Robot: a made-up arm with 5 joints. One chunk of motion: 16 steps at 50 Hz.
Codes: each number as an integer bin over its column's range. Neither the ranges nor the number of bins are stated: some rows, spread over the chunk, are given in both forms.
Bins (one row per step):
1: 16 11 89 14 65
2: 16 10 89 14 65
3: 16 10 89 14 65
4: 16 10 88 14 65
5: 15 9 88 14 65
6: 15 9 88 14 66
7: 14 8 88 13 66
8: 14 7 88 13 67
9: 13 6 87 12 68
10: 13 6 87 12 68
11: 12 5 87 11 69
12: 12 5 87 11 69
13: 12 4 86 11 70
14: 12 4 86 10 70
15: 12 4 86 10 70
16: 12 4 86 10 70
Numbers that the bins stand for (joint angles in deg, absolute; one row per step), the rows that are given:
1: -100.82 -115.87 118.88 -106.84 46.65
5: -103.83 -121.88 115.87 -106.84 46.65
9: -109.85 -130.91 112.86 -112.86 55.68
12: -112.86 -133.92 112.86 -115.87 58.69
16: -112.86 -136.93 109.85 -118.88 61.69
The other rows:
2: -100.82 -118.88 118.88 -106.84 46.65
3: -100.82 -118.88 118.88 -106.84 46.65
4: -100.82 -118.88 115.87 -106.84 46.65
6: -103.83 -121.88 115.87 -106.84 49.66
7: -106.84 -124.89 115.87 -109.85 49.66
8: -106.84 -127.90 115.87 -109.85 52.67
10: -109.85 -130.91 112.86 -112.86 55.68
11: -112.86 -133.92 112.86 -115.87 58.69
13: -112.86 -136.93 109.85 -115.87 61.69
14: -112.86 -136.93 109.85 -118.88 61.69
15: -112.86 -136.93 109.85 -118.88 61.69

